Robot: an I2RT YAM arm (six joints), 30 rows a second.
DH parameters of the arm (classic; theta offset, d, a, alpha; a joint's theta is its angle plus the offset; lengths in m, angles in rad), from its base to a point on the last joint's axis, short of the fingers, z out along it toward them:
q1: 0 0.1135 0.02 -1.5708
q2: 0 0 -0.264 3.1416
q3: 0.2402 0 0.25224 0
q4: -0.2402 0 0.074 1.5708
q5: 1.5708 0 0 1.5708
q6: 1.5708 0.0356 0 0
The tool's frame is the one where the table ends.
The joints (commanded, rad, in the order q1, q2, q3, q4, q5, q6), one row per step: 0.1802 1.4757 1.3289 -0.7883 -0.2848 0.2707; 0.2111 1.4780 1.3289 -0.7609 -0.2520 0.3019; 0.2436 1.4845 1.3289 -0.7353 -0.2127 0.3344; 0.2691 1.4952 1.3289 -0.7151 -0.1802 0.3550; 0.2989 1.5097 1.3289 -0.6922 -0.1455 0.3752; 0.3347 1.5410 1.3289 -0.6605 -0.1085 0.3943; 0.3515 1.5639 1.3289 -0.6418 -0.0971 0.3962; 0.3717 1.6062 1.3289 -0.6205 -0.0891 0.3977; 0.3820 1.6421 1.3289 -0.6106 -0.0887 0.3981; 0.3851 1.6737 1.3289 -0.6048 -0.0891 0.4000; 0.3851 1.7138 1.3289 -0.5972 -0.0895 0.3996; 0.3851 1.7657 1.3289 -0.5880 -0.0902 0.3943; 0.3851 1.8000 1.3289 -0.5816 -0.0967 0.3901; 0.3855 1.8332 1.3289 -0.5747 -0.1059 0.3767; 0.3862 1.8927 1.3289 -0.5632 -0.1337 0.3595
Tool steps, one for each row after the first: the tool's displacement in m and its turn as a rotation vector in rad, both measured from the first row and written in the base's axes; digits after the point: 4 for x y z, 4 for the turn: 0.0010 0.0089 0.0009 -0.0046 -0.0181 -0.0129; 0.0023 0.0183 0.0004 -0.0129 -0.0319 -0.0295; 0.0042 0.0260 -0.0016 -0.0235 -0.0404 -0.0401; 0.0064 0.0354 -0.0045 -0.0354 -0.0494 -0.0477; 0.0113 0.0481 -0.0121 -0.0514 -0.0528 -0.0499; 0.0149 0.0550 -0.0181 -0.0598 -0.0517 -0.0416; 0.0211 0.0645 -0.0304 -0.0722 -0.0344 -0.0267; 0.0260 0.0703 -0.0417 -0.0820 -0.0107 -0.0159; 0.0305 0.0734 -0.0520 -0.0905 0.0137 -0.0131; 0.0364 0.0757 -0.0654 -0.1028 0.0437 -0.0112; 0.0432 0.0785 -0.0831 -0.1211 0.0816 -0.0048; 0.0471 0.0804 -0.0950 -0.1286 0.1080 0.0034; 0.0506 0.0823 -0.1066 -0.1373 0.1306 0.0210; 0.0556 0.0857 -0.1278 -0.1401 0.1776 0.0527
